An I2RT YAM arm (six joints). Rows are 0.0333 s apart.
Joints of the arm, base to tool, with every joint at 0 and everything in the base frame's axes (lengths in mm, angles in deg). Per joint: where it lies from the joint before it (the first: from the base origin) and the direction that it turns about. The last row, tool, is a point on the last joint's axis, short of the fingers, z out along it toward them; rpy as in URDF.
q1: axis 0 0 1 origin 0.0 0.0 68.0
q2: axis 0 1 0 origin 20.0 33.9 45.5
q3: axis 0 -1 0 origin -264.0 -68.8 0.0
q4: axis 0 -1 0 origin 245.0 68.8 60.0
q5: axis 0 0 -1 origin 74.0 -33.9 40.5
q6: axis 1 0 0 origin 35.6 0.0 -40.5
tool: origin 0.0 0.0 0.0 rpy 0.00 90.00 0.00
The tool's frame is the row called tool.
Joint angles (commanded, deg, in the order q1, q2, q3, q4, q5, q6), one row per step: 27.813, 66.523, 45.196, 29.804, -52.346, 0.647; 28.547, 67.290, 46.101, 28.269, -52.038, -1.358; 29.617, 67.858, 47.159, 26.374, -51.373, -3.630; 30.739, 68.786, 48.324, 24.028, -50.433, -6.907; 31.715, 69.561, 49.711, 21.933, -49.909, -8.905; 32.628, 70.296, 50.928, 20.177, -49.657, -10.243; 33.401, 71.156, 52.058, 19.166, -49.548, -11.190; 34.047, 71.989, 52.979, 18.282, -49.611, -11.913; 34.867, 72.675, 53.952, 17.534, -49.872, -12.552; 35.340, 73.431, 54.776, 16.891, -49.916, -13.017; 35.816, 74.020, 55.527, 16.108, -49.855, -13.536; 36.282, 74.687, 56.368, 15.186, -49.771, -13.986; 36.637, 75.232, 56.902, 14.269, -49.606, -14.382
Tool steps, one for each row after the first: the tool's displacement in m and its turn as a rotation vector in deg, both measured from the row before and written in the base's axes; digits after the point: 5 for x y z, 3 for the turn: 0.00150, 0.00447, -0.00031, -0.948, -0.720, 0.263; 0.00012, 0.00544, 0.00083, -0.974, -0.975, 0.253; 0.00125, 0.00639, -0.00089, -1.497, -1.373, 0.019; 0.00072, 0.00564, 0.00146, -1.044, -0.693, 0.390; 0.00036, 0.00533, 0.00112, -0.860, -0.243, 0.639; 0.00093, 0.00508, 0.00124, -0.525, -0.317, 0.659; 0.00098, 0.00454, 0.00025, -0.526, -0.056, 0.712; -0.00025, 0.00496, 0.00144, -0.322, -0.253, 1.088; 0.00113, 0.00376, 0.00034, -0.370, 0.008, 0.525; 0.00057, 0.00338, 0.00042, -0.404, -0.013, 0.427; 0.00084, 0.00356, 0.00033, -0.476, 0.154, 0.396; 0.00073, 0.00277, -0.00097, -0.586, 0.345, 0.206
